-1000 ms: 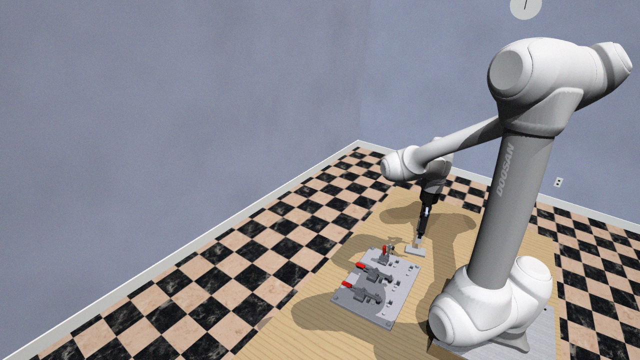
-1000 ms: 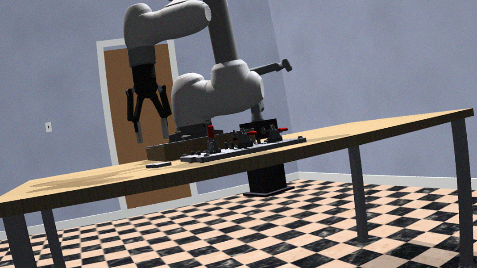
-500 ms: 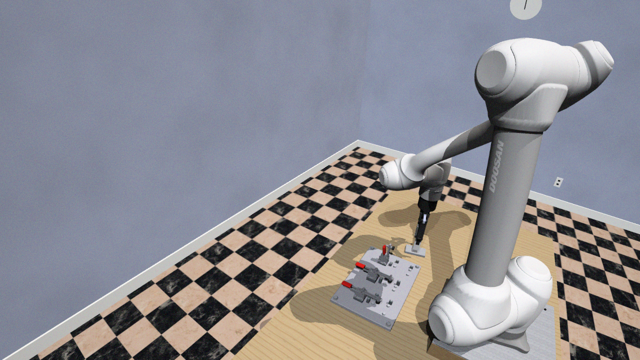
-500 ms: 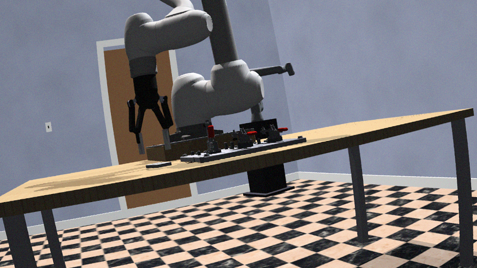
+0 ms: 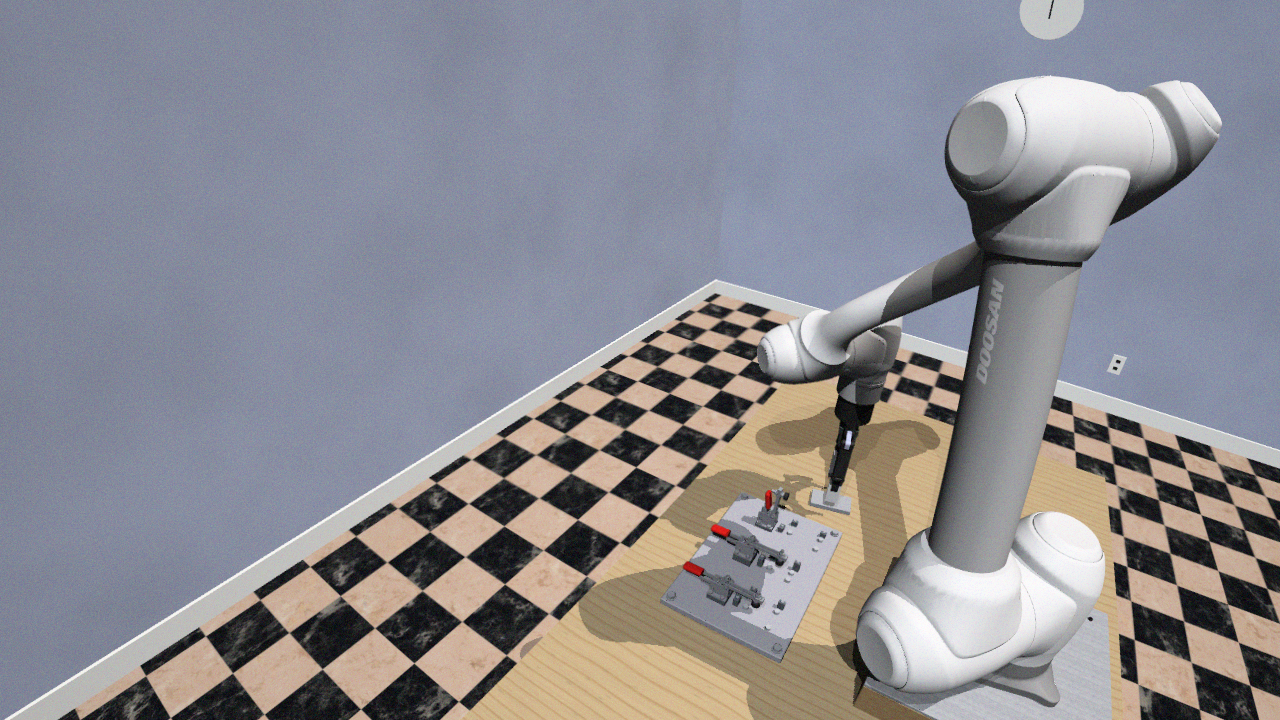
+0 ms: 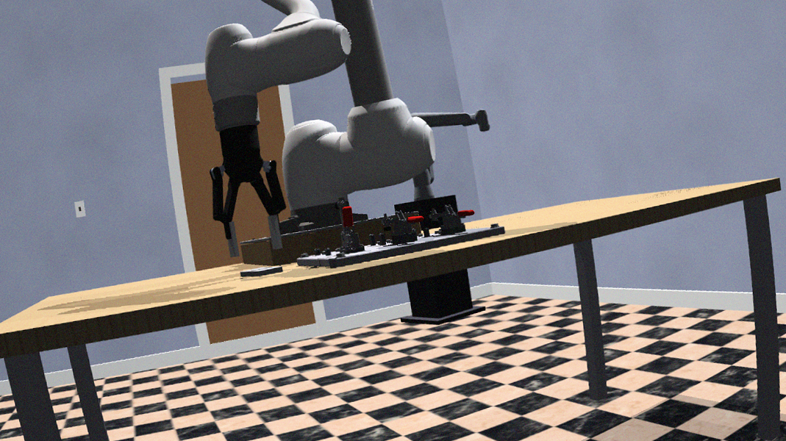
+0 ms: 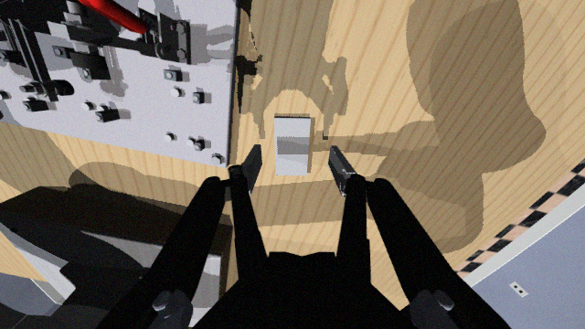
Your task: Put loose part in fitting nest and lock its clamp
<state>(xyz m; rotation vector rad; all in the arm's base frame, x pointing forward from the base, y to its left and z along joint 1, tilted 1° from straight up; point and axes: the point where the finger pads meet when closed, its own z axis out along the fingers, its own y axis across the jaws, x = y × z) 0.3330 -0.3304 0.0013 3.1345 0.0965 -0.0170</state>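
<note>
Now: the flat grey part 10 mm behind my hand and 60 mm below it. Round my hand: grey fixture plate 100 mm ahead, 260 mm to the left, 60 mm below.
</note>
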